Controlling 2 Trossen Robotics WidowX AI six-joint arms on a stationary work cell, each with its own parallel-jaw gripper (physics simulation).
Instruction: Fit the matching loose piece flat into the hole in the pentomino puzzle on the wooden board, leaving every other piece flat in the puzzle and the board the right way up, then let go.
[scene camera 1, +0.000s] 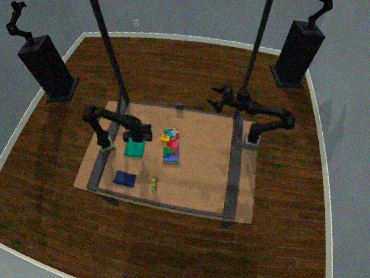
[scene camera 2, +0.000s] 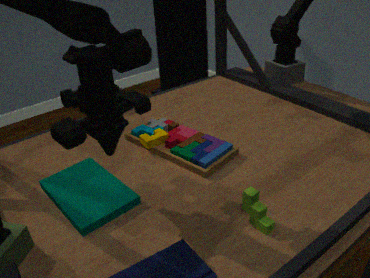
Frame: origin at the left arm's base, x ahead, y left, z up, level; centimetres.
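Seen in the pictures: left gripper, fingertip midpoint: (scene camera 1: 208, 93); right gripper, fingertip midpoint: (scene camera 1: 140, 141) (scene camera 2: 109, 154); left arm's base, origin of the base link: (scene camera 1: 252, 138) (scene camera 2: 285, 61); right arm's base, origin of the base link: (scene camera 1: 105, 144).
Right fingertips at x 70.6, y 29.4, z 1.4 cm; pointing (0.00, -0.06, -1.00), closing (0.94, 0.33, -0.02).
Pixels of each thing's top centre, then the offset from my right fingertips to it. "spot": a spot on its surface instead.
- wooden puzzle board, surface spot: (scene camera 2: 221, 163) (scene camera 1: 169, 163) spot: dy +4.6, dx -22.6, dz -7.3 cm
- yellow piece, middle of its top: (scene camera 2: 153, 134) (scene camera 1: 165, 137) dy -10.8, dx -13.2, dz -4.6 cm
- lime-green stepped piece, middle of its top: (scene camera 2: 259, 197) (scene camera 1: 152, 183) dy +22.6, dx -18.9, dz -2.3 cm
- teal slab, middle of its top: (scene camera 2: 86, 188) (scene camera 1: 135, 142) dy -0.8, dx +6.1, dz -6.5 cm
- navy slab, middle of its top: (scene camera 1: 124, 178) dy +25.8, dx +1.2, dz -7.1 cm
The wooden puzzle board (scene camera 1: 171, 162) (scene camera 2: 221, 163) lies in the middle of the table with coloured pieces in it. A yellow piece (scene camera 1: 165, 138) (scene camera 2: 154, 138) sits raised at the board's left side, partly over its edge; what lies beneath it is hidden. A lime-green stepped piece (scene camera 1: 154, 184) (scene camera 2: 258, 210) lies loose on the table, apart from the board. My right gripper (scene camera 1: 137, 136) (scene camera 2: 110, 150) is shut and empty, pointing down above the table, left of the board. My left gripper (scene camera 1: 213, 96) is open and empty, far from the board at the upper right in scene camera 1.
A teal slab (scene camera 1: 134, 148) (scene camera 2: 90, 192) lies left of the board, partly under the right arm in scene camera 1. A navy slab (scene camera 1: 125, 179) (scene camera 2: 167, 262) lies nearer the front. Dark frame bars border the table, with uprights at its back corners.
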